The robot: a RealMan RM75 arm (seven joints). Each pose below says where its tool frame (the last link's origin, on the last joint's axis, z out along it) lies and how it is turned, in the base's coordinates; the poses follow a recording.
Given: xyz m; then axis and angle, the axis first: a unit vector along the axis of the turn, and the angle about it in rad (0 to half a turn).
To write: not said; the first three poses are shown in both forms.
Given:
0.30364, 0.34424, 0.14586, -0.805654, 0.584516, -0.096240, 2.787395
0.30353, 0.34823, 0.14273, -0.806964, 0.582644, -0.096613, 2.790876
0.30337, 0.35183, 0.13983, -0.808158, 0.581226, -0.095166, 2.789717
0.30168, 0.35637, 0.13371, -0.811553, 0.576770, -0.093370, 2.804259
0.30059, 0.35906, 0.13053, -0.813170, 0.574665, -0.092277, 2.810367
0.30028, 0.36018, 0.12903, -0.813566, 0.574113, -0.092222, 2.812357
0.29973, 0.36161, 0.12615, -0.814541, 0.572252, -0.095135, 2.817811
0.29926, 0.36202, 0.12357, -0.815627, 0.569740, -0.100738, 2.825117
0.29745, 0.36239, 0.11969, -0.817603, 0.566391, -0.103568, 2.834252
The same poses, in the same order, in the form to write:
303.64, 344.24, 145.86, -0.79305, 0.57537, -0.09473, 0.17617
303.53, 348.23, 142.73, -0.79459, 0.57371, -0.09513, 0.17446
303.37, 351.83, 139.83, -0.79568, 0.57225, -0.09370, 0.17503
301.68, 356.37, 133.71, -0.80004, 0.56859, -0.09205, 0.16787
300.59, 359.06, 130.53, -0.80204, 0.56680, -0.09101, 0.16486
300.28, 360.18, 129.03, -0.80257, 0.56635, -0.09098, 0.16388
299.73, 361.61, 126.15, -0.80389, 0.56477, -0.09389, 0.16118
299.26, 362.02, 123.57, -0.80544, 0.56262, -0.09948, 0.15758
297.45, 362.39, 119.69, -0.80797, 0.55972, -0.10235, 0.15307

